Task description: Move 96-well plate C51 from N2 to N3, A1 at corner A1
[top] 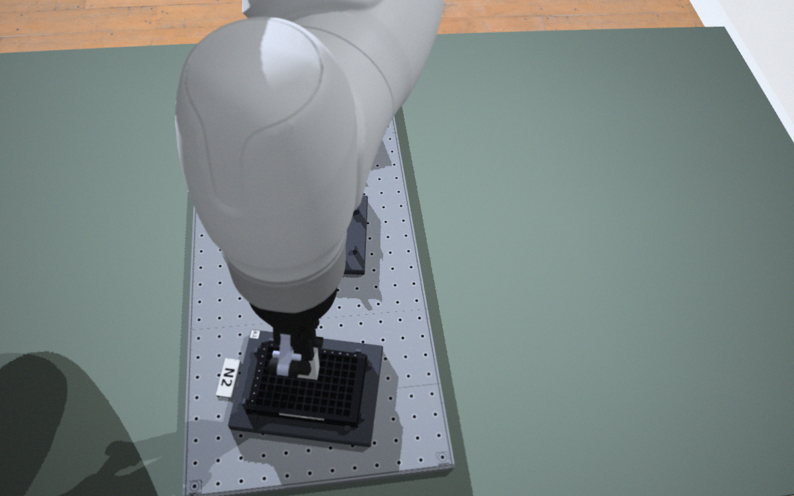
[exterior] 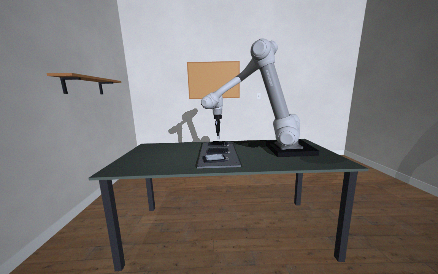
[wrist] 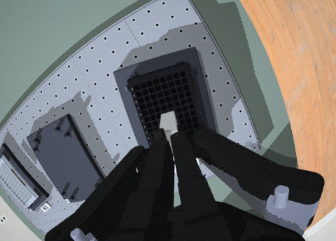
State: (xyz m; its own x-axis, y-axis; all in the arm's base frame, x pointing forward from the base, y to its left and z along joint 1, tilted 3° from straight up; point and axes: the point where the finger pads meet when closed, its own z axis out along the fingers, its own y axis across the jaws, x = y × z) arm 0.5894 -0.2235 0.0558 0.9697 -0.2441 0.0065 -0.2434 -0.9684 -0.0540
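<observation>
My hand is 7 cm above the black 96-well plate C51. From my hand the other things lie so: plate nest N2: 8 cm below; then N2 label: 9 cm behind, 2 cm to the left, 9 cm below; then landing nest N3: 1 cm ahead, 22 cm to the left, 8 cm below.
</observation>
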